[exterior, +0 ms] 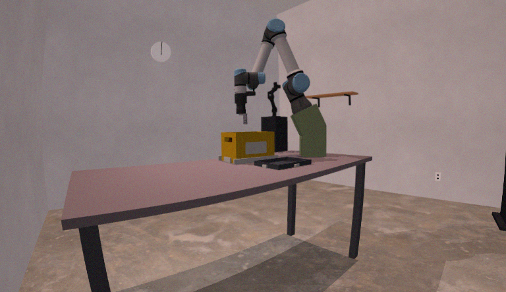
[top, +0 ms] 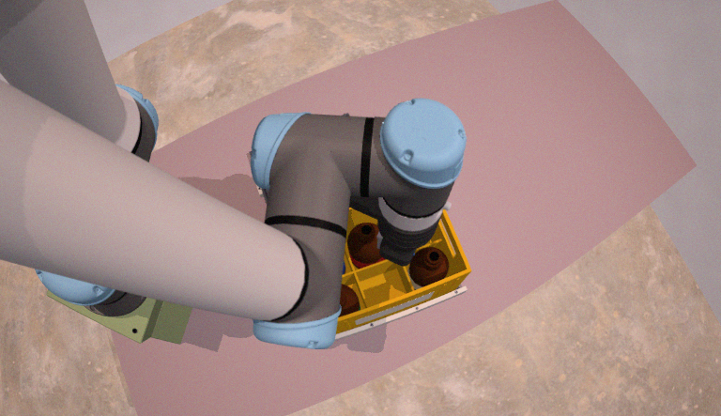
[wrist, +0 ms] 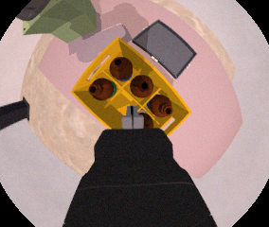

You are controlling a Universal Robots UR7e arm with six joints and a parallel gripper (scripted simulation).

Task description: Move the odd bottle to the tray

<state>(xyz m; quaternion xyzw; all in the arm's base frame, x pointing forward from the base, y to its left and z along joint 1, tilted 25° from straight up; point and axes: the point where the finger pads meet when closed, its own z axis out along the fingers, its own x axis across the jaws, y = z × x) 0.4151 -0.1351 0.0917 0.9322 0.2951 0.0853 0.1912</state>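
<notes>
Right now my hand is 10 mm past the crate, 10 mm to the right of it and 160 mm above it. Round my hand: glass bottle 70 mm ahead, 50 mm to the right, 150 mm below; dark tray 290 mm to the left, 230 mm below.
</notes>
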